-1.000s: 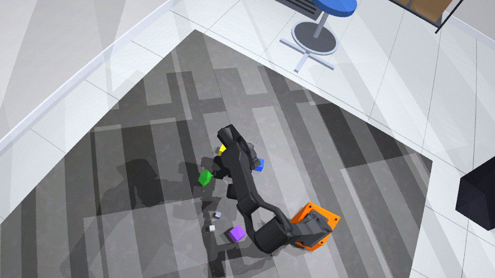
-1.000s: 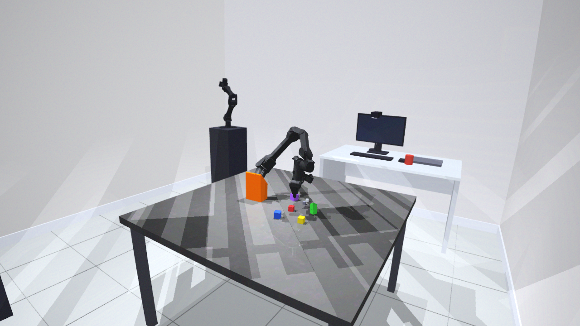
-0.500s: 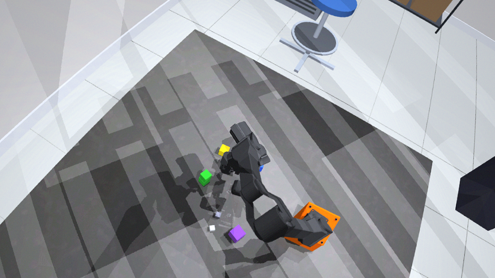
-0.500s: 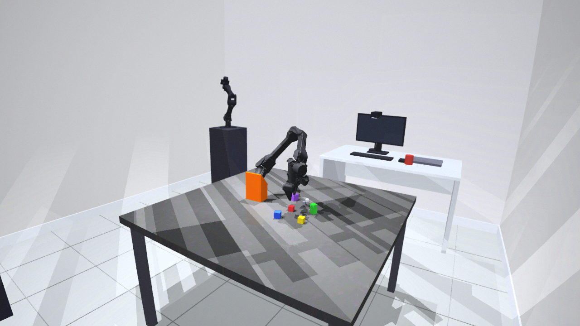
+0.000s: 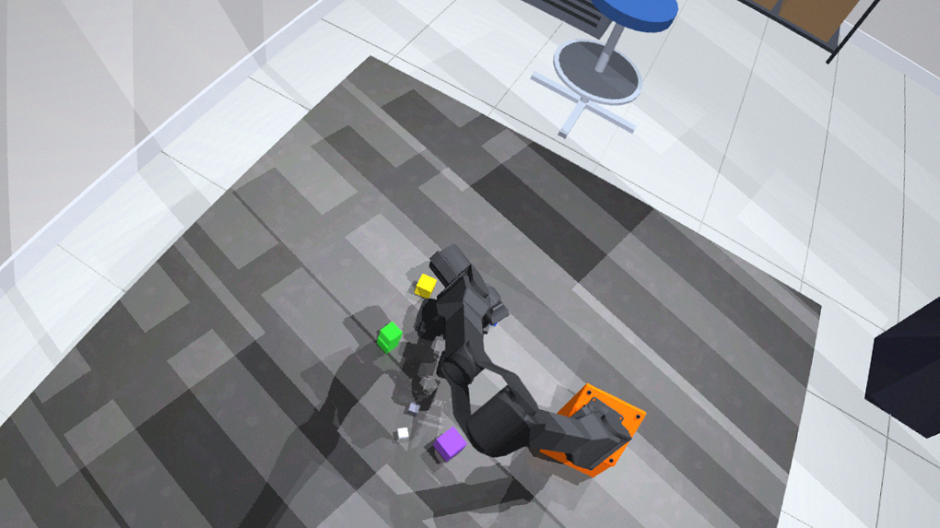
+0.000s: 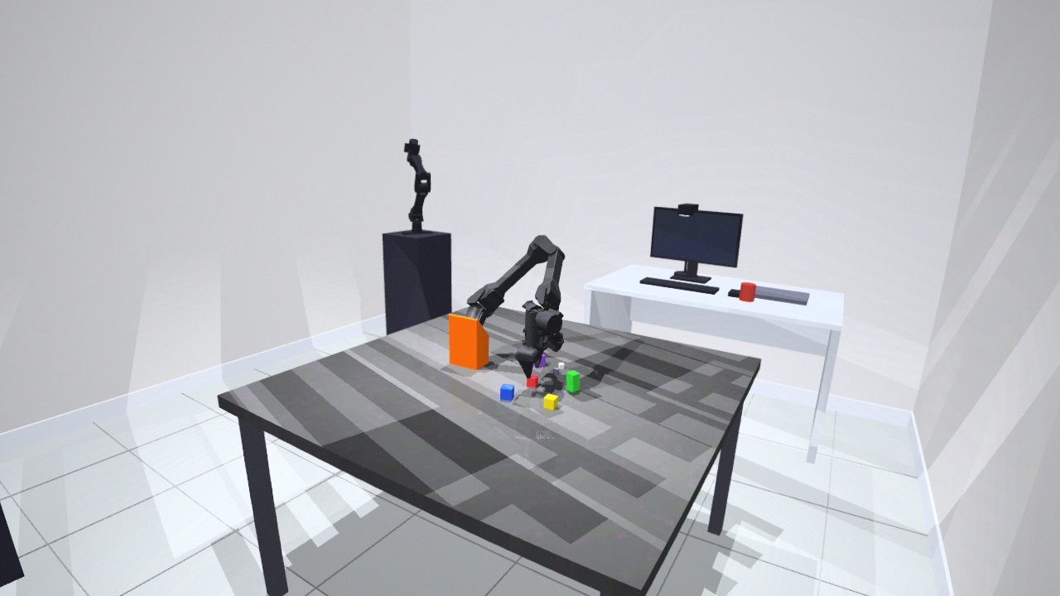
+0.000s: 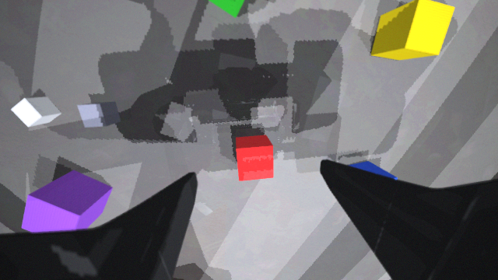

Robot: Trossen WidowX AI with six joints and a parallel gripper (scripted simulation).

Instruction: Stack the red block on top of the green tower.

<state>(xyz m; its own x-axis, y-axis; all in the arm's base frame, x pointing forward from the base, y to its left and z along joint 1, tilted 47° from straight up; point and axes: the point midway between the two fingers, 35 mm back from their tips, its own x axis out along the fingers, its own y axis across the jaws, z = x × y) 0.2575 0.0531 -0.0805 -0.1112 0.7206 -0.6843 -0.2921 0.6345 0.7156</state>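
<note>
The red block lies 30 mm below my gripper tip. Round my gripper tip: purple block (80 mm behind, 150 mm to the left, 20 mm below); then yellow block (120 mm ahead, 90 mm to the right, 30 mm below); then blue block (10 mm behind, 120 mm to the right, 30 mm below).
</note>
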